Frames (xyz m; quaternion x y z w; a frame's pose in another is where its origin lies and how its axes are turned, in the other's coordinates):
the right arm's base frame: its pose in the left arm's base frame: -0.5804 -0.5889 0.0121 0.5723 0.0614 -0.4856 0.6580
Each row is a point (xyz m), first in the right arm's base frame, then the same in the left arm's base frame.
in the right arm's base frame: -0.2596 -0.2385 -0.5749
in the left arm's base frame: -0.6117 0.0562 -0.1820
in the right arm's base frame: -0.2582 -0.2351 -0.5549
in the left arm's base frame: -0.6181 0.0387 -0.1738
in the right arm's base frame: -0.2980 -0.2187 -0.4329
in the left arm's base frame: -0.6851 -0.0399 -0.0959
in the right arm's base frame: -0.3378 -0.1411 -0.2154
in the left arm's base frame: -0.7541 -0.2039 0.0566
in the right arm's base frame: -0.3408 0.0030 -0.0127
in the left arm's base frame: -0.7498 -0.3851 0.2268
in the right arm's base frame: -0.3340 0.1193 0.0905
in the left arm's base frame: -0.7127 -0.4876 0.3380
